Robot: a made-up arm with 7 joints.
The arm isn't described. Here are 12 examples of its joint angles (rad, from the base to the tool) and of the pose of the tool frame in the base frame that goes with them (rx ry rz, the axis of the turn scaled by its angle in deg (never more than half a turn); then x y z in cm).
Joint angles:
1: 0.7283 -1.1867 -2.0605 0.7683 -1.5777 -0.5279 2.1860
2: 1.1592 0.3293 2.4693 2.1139 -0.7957 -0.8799 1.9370
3: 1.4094 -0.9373 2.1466 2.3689 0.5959 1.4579 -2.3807
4: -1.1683 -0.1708 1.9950 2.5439 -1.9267 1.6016 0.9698
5: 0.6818 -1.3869 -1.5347 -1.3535 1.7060 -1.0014 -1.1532
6: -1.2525 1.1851 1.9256 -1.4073 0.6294 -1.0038 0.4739
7: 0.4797 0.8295 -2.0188 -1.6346 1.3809 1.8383 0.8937
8: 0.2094 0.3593 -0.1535 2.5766 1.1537 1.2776 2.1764
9: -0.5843 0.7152 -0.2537 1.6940 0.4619 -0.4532 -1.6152
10: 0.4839 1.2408 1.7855 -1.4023 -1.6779 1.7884 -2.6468
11: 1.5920 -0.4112 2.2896 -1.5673 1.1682 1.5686 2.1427
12: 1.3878 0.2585 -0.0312 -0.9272 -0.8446 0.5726 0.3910
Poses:
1: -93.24 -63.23 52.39 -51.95 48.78 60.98
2: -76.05 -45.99 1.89 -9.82 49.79 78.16
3: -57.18 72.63 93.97 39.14 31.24 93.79
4: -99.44 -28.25 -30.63 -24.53 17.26 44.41
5: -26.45 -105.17 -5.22 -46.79 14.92 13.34
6: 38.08 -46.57 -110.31 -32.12 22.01 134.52
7: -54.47 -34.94 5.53 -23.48 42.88 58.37
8: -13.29 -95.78 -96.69 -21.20 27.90 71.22
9: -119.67 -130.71 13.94 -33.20 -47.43 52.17
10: 131.20 -98.99 -56.06 -1.95 50.74 72.86
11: -13.67 -92.61 -10.45 -10.00 16.24 73.12
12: 30.61 -108.36 28.88 -30.40 7.51 29.76
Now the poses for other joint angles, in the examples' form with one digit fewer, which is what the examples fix.
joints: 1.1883 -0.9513 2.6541 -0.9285 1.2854 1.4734 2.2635
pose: 67.9 -76.3 -22.9 -13.7 12.8 64.6
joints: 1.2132 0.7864 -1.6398 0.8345 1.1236 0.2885 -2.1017
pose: -88.5 -70.1 7.5 -36.6 -9.8 62.3
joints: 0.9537 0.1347 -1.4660 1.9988 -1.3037 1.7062 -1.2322
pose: -4.1 152.0 -85.6 52.8 -1.3 62.0
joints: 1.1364 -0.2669 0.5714 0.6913 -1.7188 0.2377 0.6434
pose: -13.1 -62.1 82.3 -43.0 -21.4 66.4
